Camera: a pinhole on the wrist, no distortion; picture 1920 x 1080 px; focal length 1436.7 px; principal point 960.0 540.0 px. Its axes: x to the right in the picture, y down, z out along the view. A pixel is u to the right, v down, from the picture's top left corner.
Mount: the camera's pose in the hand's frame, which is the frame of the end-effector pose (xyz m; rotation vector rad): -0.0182 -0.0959 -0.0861 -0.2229 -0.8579 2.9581
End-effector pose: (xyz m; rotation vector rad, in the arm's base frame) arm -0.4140 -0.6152 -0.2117 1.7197 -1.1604 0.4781
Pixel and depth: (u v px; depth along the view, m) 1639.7 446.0 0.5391
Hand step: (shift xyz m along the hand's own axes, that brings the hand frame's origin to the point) -0.3523 -0.3275 0.3517
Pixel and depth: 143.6 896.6 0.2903
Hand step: 0.0996 -0.3251 0.1381
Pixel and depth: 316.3 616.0 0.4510
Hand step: 0.1122 -0.3726 0.3028
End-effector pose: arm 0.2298 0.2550 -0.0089 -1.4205 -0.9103 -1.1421
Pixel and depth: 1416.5 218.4 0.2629
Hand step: -0.1403 -0.1774 0.1547
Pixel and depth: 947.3 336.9 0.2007
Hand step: -0.0468 -0.1781 0.0970
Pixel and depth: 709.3 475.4 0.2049
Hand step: -0.0141 -0.1996 0.0944
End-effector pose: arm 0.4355 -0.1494 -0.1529 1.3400 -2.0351 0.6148
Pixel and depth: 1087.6 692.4 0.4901
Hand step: -0.1368 -0.3946 0.2901
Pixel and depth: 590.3 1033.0 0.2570
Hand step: 0.0068 -0.3121 0.0895
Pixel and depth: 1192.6 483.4 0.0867
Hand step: -0.0453 -0.1375 -0.0136
